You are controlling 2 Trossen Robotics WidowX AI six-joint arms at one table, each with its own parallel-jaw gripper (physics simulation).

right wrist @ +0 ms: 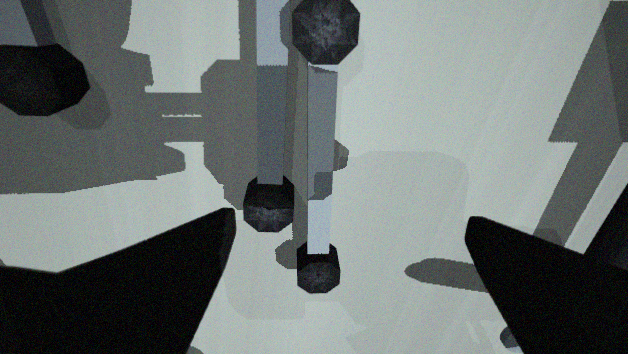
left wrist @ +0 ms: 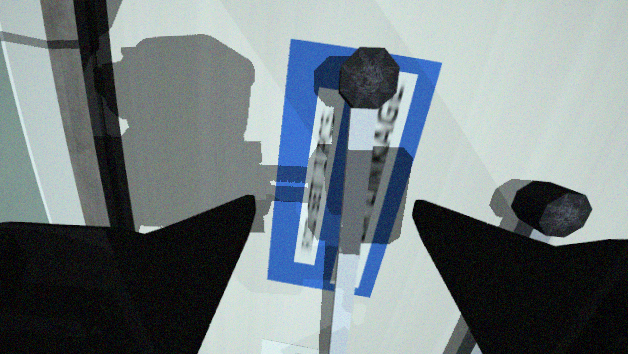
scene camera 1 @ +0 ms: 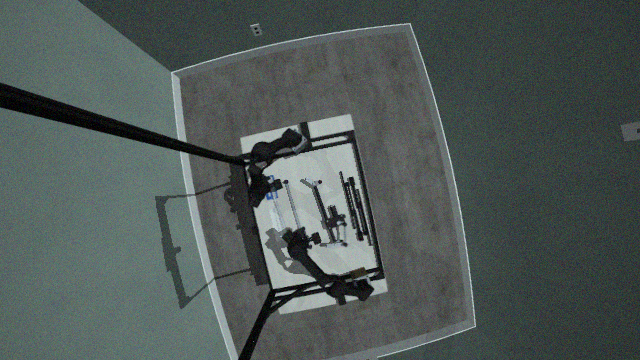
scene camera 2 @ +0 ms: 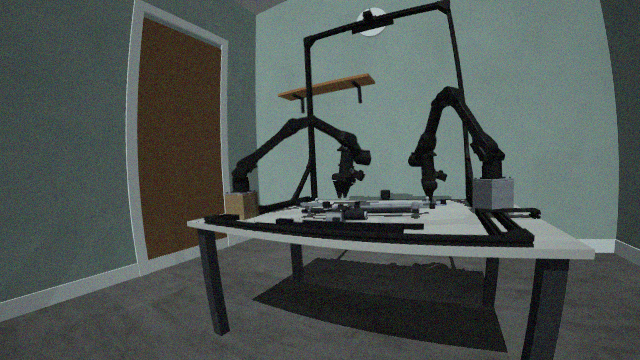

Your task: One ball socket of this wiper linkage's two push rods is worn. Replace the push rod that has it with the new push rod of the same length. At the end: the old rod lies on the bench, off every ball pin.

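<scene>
Pale push rods with black socket ends lie on the bench. One rod (left wrist: 346, 300) crosses a blue printed label (left wrist: 290, 150), its black socket end (left wrist: 369, 77) near the label's top; another socket end (left wrist: 565, 210) is at the right. My left gripper (left wrist: 334, 205) (scene camera 2: 431, 199) is open above the first rod, its fingers either side. In the right wrist view, two rod ends (right wrist: 268, 207) (right wrist: 318, 272) lie side by side between the open fingers of my right gripper (right wrist: 349, 223), with another black end (right wrist: 326, 31) above. The linkage (scene camera 1: 324, 210) is mid-bench. Socket wear cannot be made out.
Dark parallel bars (scene camera 1: 354, 210) lie to the right of the linkage in scene camera 1. A black frame post (scene camera 2: 310, 150) and crossbar rise behind the bench (scene camera 2: 560, 245). Another dark rounded end (right wrist: 42, 80) shows at the left of the right wrist view. Arm shadows cross the bench.
</scene>
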